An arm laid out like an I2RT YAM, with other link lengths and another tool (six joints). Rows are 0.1 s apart.
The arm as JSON. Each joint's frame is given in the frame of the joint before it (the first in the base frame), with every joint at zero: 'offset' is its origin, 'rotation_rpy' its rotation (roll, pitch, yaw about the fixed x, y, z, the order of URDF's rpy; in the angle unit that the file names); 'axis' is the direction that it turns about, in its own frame. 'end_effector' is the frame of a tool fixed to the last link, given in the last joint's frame.
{
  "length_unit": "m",
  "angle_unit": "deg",
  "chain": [
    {
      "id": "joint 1",
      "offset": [
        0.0,
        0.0,
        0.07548
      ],
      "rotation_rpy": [
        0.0,
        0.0,
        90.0
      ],
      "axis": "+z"
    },
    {
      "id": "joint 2",
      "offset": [
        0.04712,
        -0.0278,
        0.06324
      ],
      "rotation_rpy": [
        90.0,
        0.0,
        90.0
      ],
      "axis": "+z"
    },
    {
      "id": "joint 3",
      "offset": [
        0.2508,
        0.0,
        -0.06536
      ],
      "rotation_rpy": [
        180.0,
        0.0,
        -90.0
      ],
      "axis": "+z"
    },
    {
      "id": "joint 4",
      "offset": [
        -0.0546,
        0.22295,
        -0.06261
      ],
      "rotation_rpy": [
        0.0,
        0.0,
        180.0
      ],
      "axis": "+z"
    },
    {
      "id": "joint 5",
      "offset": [
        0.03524,
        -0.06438,
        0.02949
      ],
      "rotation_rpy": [
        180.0,
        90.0,
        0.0
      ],
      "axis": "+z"
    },
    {
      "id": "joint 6",
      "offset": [
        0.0,
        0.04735,
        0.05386
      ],
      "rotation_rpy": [
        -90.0,
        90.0,
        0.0
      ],
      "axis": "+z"
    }
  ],
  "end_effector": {
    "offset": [
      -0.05,
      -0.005,
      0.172
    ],
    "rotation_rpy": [
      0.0,
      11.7,
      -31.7
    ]
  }
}
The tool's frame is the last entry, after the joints.
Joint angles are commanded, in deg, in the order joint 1, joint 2, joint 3, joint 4, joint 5, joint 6. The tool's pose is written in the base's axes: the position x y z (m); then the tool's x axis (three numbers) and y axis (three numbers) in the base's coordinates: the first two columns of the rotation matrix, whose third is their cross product. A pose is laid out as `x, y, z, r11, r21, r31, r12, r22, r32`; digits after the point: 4 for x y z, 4 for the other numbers.
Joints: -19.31, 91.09, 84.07, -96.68, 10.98, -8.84
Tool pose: 0.1106, -0.0701, 0.1615, 0.9191, 0.3809, -0.1006, 0.3816, -0.9242, -0.0133
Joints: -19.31, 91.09, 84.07, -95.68, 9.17, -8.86
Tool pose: 0.1168, -0.0651, 0.1579, 0.9239, 0.3766, -0.0672, 0.3758, -0.9264, -0.0248
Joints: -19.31, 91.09, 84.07, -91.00, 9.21, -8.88
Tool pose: 0.1371, -0.0724, 0.1483, 0.9266, 0.3760, -0.0065, 0.3760, -0.9261, 0.0296
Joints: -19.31, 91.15, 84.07, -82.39, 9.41, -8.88
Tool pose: 0.1758, -0.0867, 0.1352, 0.9198, 0.3787, 0.1028, 0.3650, -0.9218, 0.1302
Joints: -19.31, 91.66, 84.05, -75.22, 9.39, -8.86
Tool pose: 0.2093, -0.0984, 0.1273, 0.9039, 0.3840, 0.1883, 0.3464, -0.9156, 0.2041
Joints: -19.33, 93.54, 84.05, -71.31, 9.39, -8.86
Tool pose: 0.2272, -0.1048, 0.1184, 0.8974, 0.3860, 0.2139, 0.3389, -0.9132, 0.2263
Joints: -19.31, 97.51, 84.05, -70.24, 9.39, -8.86
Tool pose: 0.2305, -0.1058, 0.1024, 0.9066, 0.3831, 0.1772, 0.3493, -0.9166, 0.1946
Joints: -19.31, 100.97, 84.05, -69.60, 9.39, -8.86
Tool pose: 0.2310, -0.1060, 0.0883, 0.9140, 0.3805, 0.1412, 0.3576, -0.9195, 0.1632
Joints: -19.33, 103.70, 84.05, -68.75, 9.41, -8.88
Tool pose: 0.2324, -0.1067, 0.0767, 0.9180, 0.3791, 0.1166, 0.3623, -0.9211, 0.1423
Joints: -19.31, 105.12, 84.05, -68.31, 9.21, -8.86
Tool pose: 0.2332, -0.1060, 0.0704, 0.9196, 0.3782, 0.1063, 0.3644, -0.9223, 0.1286
